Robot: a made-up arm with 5 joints.
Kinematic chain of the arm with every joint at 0, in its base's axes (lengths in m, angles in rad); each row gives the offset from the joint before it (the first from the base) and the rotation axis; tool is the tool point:
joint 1: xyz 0 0 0.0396 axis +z
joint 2: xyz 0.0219 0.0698 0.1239 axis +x
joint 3: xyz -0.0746 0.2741 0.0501 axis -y
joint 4: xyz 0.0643 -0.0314 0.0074 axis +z
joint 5: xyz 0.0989 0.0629 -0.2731 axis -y
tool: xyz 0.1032 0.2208 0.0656
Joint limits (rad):
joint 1: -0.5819..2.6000
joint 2: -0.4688..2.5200
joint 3: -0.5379..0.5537
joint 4: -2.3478..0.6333
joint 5: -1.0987..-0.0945
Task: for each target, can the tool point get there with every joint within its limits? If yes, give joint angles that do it. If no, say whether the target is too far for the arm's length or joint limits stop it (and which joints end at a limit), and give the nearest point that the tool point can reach.
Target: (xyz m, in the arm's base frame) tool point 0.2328 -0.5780 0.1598
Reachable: no: joint limits stop it (at a limit: joint 1, joint 2, joint 3, joint 5) | nearest point 0.2118 -0.4172 0.2730 | short by 0.198 m
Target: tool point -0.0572 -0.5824 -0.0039
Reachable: no: joint limits stop it (at a limit: joint 1, joint 3, joint 4, joint 5) | nearest point -0.2056 -0.6681 -0.0586 | short by 0.180 m
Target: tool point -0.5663 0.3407 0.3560
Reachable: yes | joints 1.4782 0.6279 0.2958 0.0575 -0.7933
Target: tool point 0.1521 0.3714 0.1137
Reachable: yes | joints 0.8214 0.7730 0.3979 -1.5976 -0.7762
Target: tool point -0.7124 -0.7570 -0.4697
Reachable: no: too far | nearest point -0.4308 -0.4578 -0.2008 | short by 0.491 m
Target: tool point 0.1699 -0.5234 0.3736
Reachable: no: joint limits stop it (at a limit: joint 1, joint 2, joint 3) | nearest point 0.1611 -0.4660 0.3819 | short by 0.059 m
